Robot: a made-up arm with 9 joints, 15 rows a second.
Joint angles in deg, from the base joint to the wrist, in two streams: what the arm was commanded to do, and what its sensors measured. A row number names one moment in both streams.
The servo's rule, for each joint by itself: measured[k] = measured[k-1] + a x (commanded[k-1-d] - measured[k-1]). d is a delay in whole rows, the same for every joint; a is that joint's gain. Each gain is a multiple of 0.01, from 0.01 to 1. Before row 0 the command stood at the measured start. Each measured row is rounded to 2 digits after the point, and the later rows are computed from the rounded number. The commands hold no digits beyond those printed.
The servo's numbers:
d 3
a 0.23 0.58 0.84 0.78 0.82 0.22 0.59 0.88 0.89
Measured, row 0:
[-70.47 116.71 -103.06 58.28 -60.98 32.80 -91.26 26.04 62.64]
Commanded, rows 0 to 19:
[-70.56 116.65 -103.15 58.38 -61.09 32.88 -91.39 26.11 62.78]
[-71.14 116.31 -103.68 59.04 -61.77 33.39 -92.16 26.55 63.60]
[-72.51 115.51 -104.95 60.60 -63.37 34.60 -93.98 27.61 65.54]
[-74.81 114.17 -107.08 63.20 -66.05 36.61 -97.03 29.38 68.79]
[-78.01 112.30 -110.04 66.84 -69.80 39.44 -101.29 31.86 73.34]
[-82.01 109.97 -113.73 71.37 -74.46 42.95 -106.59 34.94 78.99]
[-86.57 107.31 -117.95 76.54 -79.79 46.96 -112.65 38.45 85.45]
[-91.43 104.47 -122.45 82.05 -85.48 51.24 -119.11 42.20 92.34]
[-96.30 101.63 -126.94 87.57 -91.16 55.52 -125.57 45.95 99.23]
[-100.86 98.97 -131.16 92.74 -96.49 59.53 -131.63 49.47 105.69]
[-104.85 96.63 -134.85 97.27 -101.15 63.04 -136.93 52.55 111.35]
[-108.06 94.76 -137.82 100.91 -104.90 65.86 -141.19 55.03 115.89]
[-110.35 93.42 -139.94 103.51 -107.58 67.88 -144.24 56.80 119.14]
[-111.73 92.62 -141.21 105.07 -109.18 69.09 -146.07 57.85 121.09]
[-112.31 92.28 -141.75 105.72 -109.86 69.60 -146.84 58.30 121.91]
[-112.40 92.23 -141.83 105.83 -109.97 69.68 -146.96 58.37 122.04]
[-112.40 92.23 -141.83 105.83 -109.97 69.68 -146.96 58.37 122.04]
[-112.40 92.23 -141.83 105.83 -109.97 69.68 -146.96 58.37 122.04]
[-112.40 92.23 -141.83 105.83 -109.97 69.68 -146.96 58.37 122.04]
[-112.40 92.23 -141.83 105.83 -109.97 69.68 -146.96 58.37 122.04]
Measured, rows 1 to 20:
[-70.47 116.71 -103.06 58.28 -60.98 32.80 -91.26 26.04 62.64]
[-70.47 116.71 -103.06 58.28 -60.98 32.80 -91.26 26.04 62.64]
[-70.47 116.71 -103.06 58.28 -60.98 32.80 -91.26 26.04 62.64]
[-70.49 116.68 -103.14 58.36 -61.07 32.82 -91.34 26.10 62.76]
[-70.64 116.47 -103.59 58.89 -61.64 32.95 -91.82 26.50 63.51]
[-71.07 115.91 -104.73 60.22 -63.06 33.31 -93.09 27.48 65.32]
[-71.93 114.90 -106.70 62.54 -65.51 34.04 -95.41 29.15 68.41]
[-73.33 113.39 -109.51 65.89 -69.03 35.23 -98.88 31.53 72.80]
[-75.33 111.41 -113.05 70.16 -73.48 36.93 -103.43 34.53 78.31]
[-77.92 109.03 -117.17 75.14 -78.65 39.14 -108.87 37.98 84.66]
[-81.03 106.39 -121.61 80.53 -84.25 41.80 -114.91 41.69 91.50]
[-84.54 103.63 -126.09 86.02 -89.92 44.82 -121.20 45.44 98.38]
[-88.29 100.93 -130.35 91.26 -95.31 48.06 -127.35 48.99 104.89]
[-92.10 98.44 -134.13 95.95 -100.10 51.36 -133.00 52.12 110.64]
[-95.77 96.31 -137.23 99.82 -104.04 54.55 -137.83 54.68 115.31]
[-99.12 94.63 -139.51 102.70 -106.94 57.48 -141.61 56.55 118.72]
[-102.02 93.46 -140.94 104.55 -108.78 60.03 -144.24 57.69 120.83]
[-104.39 92.78 -141.62 105.46 -109.67 62.14 -145.77 58.23 121.79]
[-106.23 92.46 -141.80 105.75 -109.92 63.80 -146.47 58.35 122.01]
[-107.65 92.33 -141.83 105.81 -109.96 65.09 -146.76 58.37 122.04]

